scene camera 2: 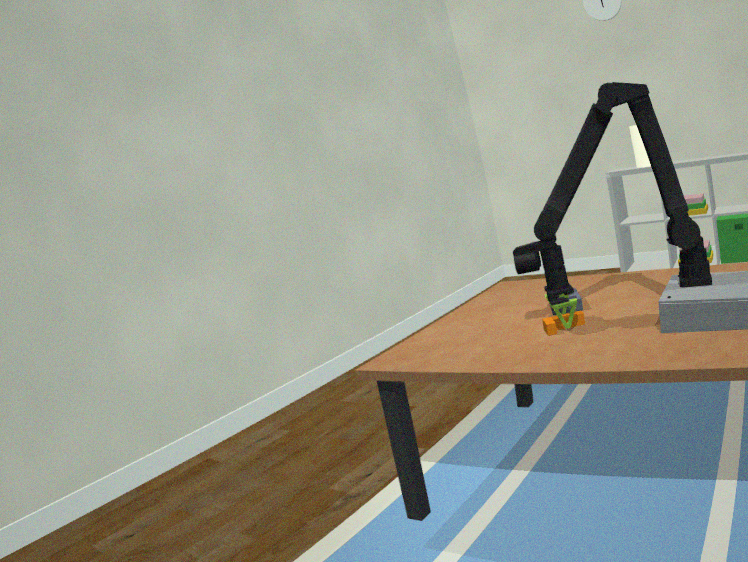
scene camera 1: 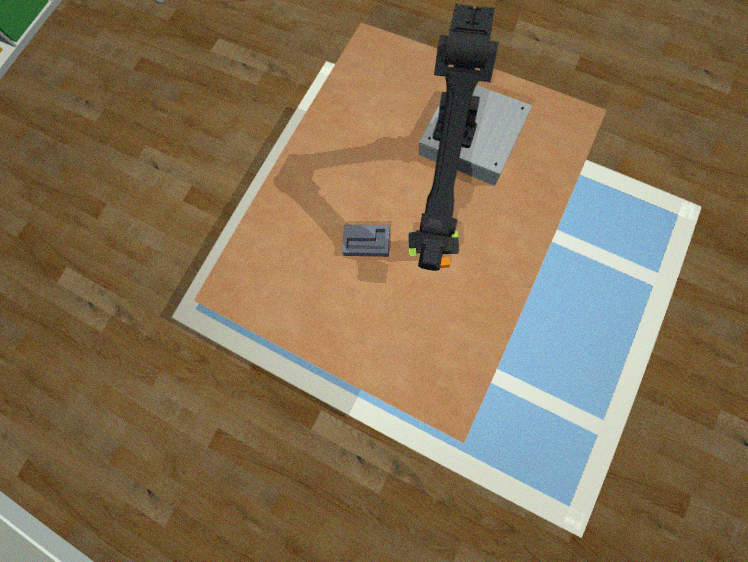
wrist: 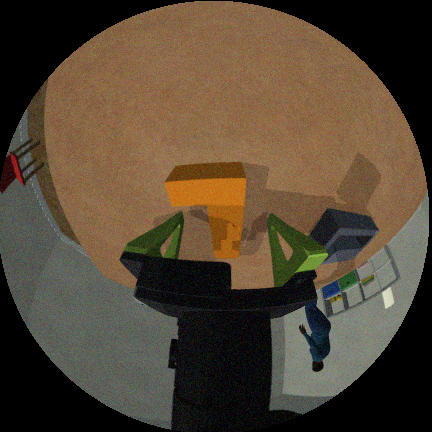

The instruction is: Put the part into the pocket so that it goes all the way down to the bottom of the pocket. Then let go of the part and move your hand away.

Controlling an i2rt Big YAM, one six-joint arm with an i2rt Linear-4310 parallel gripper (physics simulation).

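Seen in the pictures: gripper, fingertip midpoint: (scene camera 2: 565, 323) (wrist: 225, 216); arm's base at its link origin: (scene camera 2: 695, 280).
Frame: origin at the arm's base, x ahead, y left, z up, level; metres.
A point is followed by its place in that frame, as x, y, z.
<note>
The orange L-shaped part (scene camera 1: 445, 261) {0.394, 0.091, -0.046} (scene camera 2: 550, 326) {0.390, 0.103, -0.052} (wrist: 205, 192) {0.400, 0.074, -0.045} lies on the table. In the wrist view its bar runs across and its leg points towards the gripper. My gripper (scene camera 1: 433, 242) {0.364, 0.043, -0.067} (scene camera 2: 565, 317) {0.364, 0.043, -0.067} (wrist: 225, 216) {0.364, 0.043, -0.067} points down, open, with lime-green fingers. In the wrist view the leg shows between the two fingers, apart from both. The gripper hides most of the part in scene camera 1. The dark grey-blue block with the pocket (scene camera 1: 383, 248) {0.403, -0.101, -0.070} (scene camera 2: 578, 300) {0.346, -0.100, -0.045} (wrist: 345, 218) {0.431, -0.105, -0.057} stands beside the gripper, on its left in scene camera 1. The pocket holds no part.
The arm's grey base plate (scene camera 1: 504, 129) {-0.053, 0.144, 0.000} (scene camera 2: 695, 315) {0.011, 0.182, -0.036} stands on the brown table (scene camera 1: 387, 338) {0.661, -0.002, -0.076} (scene camera 2: 459, 344) {0.639, 0.124, -0.075} (wrist: 210, 90) {0.471, 0.096, -0.075}. A shelf unit (scene camera 2: 615, 223) stands beyond the table. A person in blue (wrist: 319, 332) and a red chair (wrist: 16, 169) show at the edges of the wrist view.
</note>
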